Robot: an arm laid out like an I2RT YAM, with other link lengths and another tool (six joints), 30 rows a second.
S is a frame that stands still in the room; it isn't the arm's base.
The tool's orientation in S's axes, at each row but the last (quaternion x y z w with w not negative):
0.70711 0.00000 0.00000 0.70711
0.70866 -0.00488 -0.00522 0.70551
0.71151 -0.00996 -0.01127 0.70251
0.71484 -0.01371 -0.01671 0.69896
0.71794 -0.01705 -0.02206 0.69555
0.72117 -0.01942 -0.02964 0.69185
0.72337 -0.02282 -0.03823 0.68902
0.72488 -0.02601 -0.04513 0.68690
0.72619 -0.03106 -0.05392 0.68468
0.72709 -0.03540 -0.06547 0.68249
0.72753 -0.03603 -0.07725 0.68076
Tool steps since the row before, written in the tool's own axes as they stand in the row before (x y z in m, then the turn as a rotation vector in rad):
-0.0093 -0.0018 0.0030 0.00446 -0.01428 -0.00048
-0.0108 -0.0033 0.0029 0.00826 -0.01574 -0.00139
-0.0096 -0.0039 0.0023 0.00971 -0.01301 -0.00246
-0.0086 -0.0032 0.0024 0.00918 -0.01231 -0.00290
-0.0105 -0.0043 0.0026 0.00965 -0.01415 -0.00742
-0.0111 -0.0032 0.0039 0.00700 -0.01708 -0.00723
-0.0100 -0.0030 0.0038 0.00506 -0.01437 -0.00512
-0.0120 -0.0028 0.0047 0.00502 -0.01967 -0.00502
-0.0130 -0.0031 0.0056 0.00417 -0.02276 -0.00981
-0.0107 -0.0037 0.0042 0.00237 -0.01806 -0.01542
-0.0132 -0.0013 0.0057 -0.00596 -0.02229 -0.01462
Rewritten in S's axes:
-0.0093 -0.0030 -0.0018 0.00446 0.00048 -0.01428
-0.0108 -0.0027 -0.0033 0.00827 0.00134 -0.01574
-0.0097 -0.0020 -0.0039 0.00976 0.00233 -0.01300
-0.0087 -0.0020 -0.0032 0.00925 0.00278 -0.01229
-0.0107 -0.0019 -0.0043 0.00996 0.00732 -0.01399
-0.0114 -0.0030 -0.0032 0.00726 0.00744 -0.01688
-0.0103 -0.0028 -0.0029 0.00520 0.00537 -0.01423
-0.0125 -0.0033 -0.0027 0.00502 0.00557 -0.01952
-0.0137 -0.0038 -0.0029 0.00467 0.01060 -0.02230
-0.0113 -0.0024 -0.0034 0.00387 0.01609 -0.01720
-0.0140 -0.0034 -0.0008 -0.00469 0.01691 -0.02093

